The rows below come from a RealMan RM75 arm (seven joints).
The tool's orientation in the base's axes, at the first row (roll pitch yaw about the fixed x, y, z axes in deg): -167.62, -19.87, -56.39
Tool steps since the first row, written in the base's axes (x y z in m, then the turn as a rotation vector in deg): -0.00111, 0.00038, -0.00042, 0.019, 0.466, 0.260; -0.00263, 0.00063, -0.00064, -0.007, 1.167, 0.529; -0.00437, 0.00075, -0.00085, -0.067, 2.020, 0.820; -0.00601, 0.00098, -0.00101, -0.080, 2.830, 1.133; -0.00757, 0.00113, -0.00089, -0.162, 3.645, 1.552; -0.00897, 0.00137, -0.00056, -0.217, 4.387, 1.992; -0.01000, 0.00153, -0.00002, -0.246, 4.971, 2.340
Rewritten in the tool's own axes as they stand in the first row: -0.00102, 0.00071, -0.00008, -0.267, -0.347, -0.305; -0.00208, 0.00178, -0.00046, -0.738, -0.803, -0.673; -0.00315, 0.00310, -0.00092, -1.338, -1.328, -1.096; -0.00424, 0.00426, -0.00140, -1.873, -1.868, -1.516; -0.00513, 0.00535, -0.00210, -2.412, -2.380, -2.060; -0.00593, 0.00622, -0.00295, -2.872, -2.872, -2.601; -0.00641, 0.00682, -0.00385, -3.226, -3.271, -3.023
